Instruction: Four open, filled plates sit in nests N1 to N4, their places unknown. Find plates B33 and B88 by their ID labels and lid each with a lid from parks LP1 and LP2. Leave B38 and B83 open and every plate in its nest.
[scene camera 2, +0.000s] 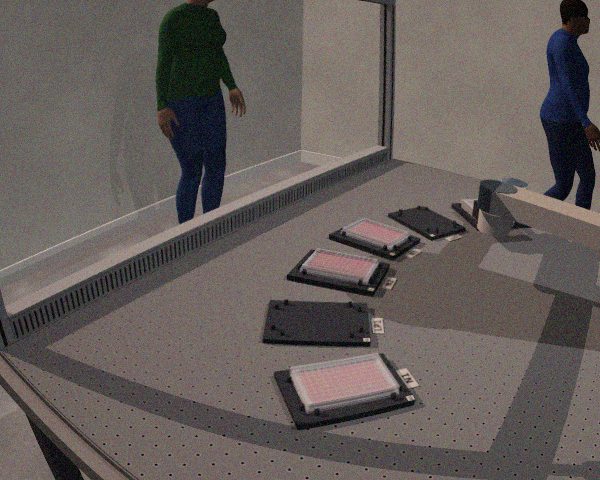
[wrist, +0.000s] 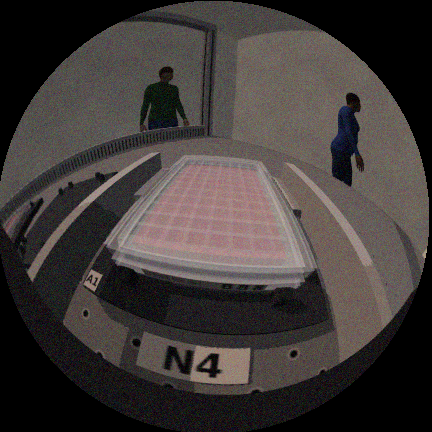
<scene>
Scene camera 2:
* pink-filled plate: 325, 263
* pink-filled plate: 375, 233
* clear lid: 320, 384
</scene>
